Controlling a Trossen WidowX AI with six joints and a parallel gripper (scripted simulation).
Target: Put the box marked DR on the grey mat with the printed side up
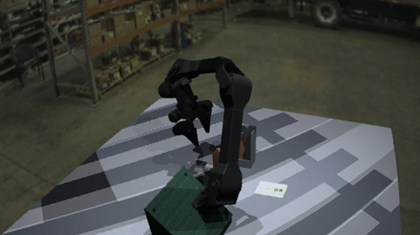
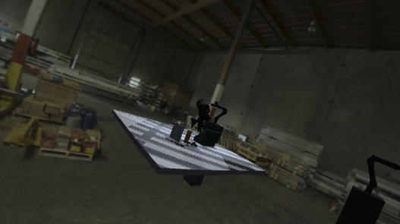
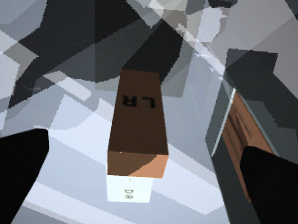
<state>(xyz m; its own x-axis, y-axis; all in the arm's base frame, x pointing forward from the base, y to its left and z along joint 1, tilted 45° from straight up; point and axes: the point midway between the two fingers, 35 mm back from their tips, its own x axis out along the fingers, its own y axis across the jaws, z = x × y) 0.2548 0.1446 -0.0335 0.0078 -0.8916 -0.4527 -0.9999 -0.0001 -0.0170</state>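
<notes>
The grey mat is 16 cm below my gripper tip. Round my gripper tip: white card (1 cm behind, 25 cm to the right, 16 cm below).
</notes>
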